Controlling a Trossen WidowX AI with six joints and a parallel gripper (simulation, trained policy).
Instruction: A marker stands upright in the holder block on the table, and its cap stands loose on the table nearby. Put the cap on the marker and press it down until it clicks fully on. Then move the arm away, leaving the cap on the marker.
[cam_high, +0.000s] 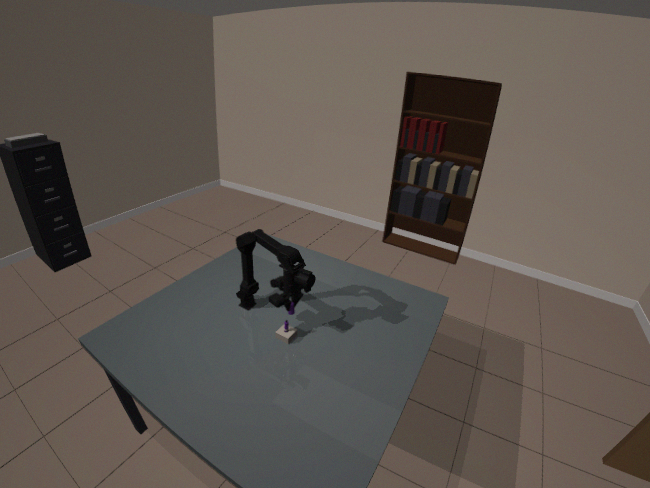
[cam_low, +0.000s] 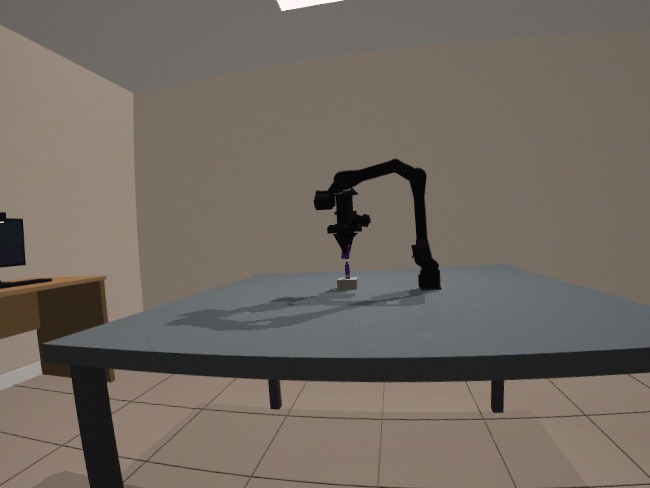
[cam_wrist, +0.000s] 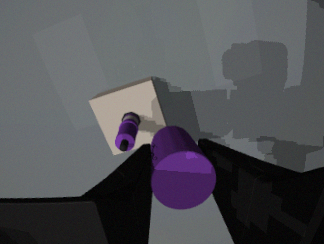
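My gripper tip is now 110 mm above the pale holder block, 40 mm to the left of it and 10 mm short of it. Also, from my gripper tip: purple cap 10 mm above.
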